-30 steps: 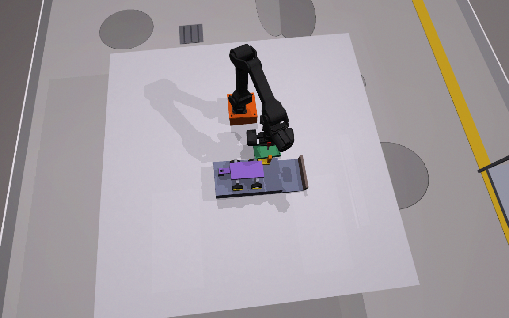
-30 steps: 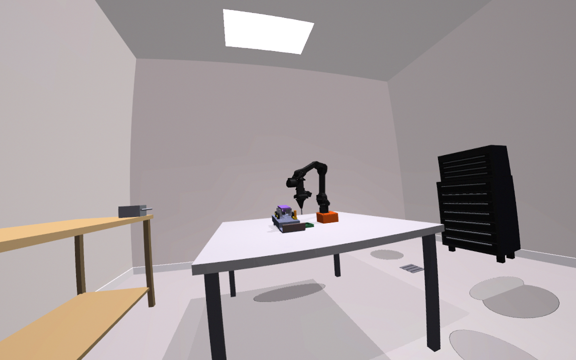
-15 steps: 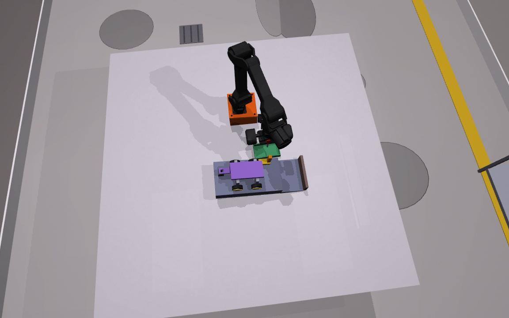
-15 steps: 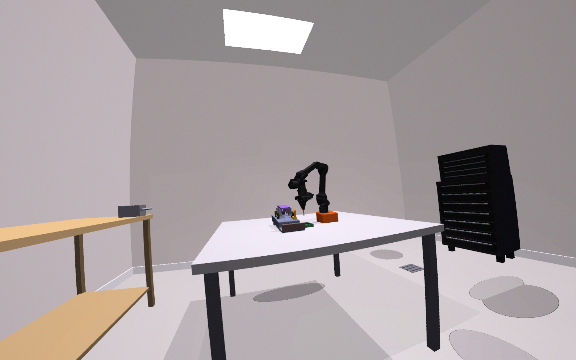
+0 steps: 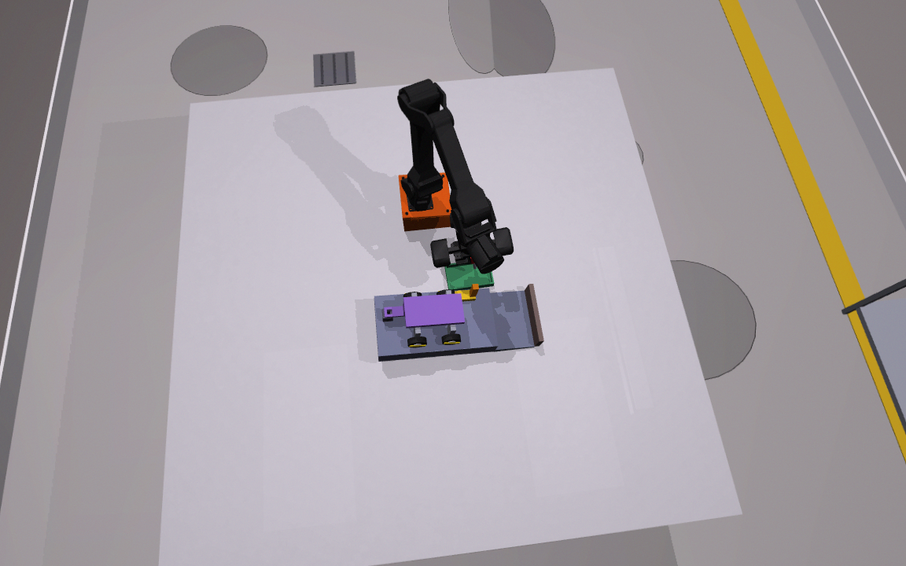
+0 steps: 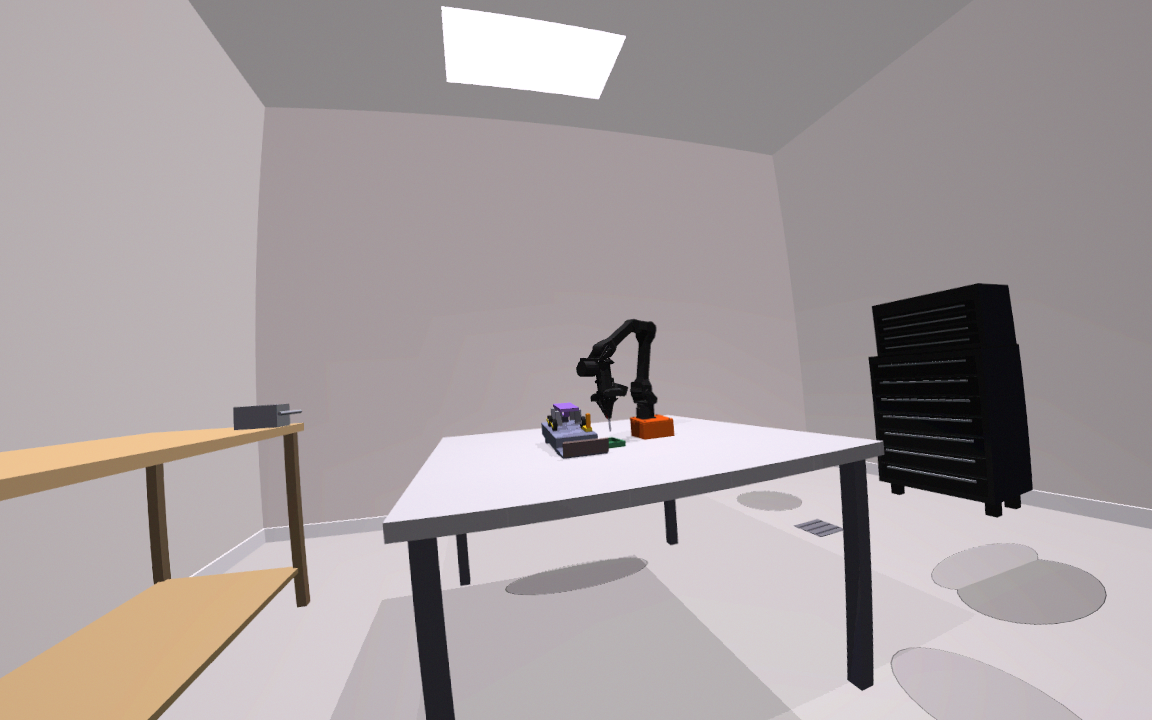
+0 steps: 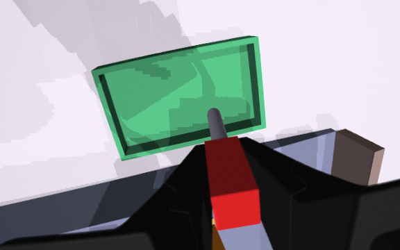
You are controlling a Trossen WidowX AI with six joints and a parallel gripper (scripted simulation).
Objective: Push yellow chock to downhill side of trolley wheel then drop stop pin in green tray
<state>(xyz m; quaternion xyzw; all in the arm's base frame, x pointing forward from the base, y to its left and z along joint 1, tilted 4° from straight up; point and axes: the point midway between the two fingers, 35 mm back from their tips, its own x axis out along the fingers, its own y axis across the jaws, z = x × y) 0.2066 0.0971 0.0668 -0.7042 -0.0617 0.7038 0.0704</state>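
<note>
The yellow chock is 7 cm ahead of my gripper tip, 4 cm to the right of it and 2 cm below it. The rest, counted from my gripper tip: red-headed stop pin (right at my gripper tip); grey ramp (13 cm ahead, 12 cm to the right, 5 cm below); purple trolley (13 cm ahead, 12 cm to the right, 1 cm above).
</note>
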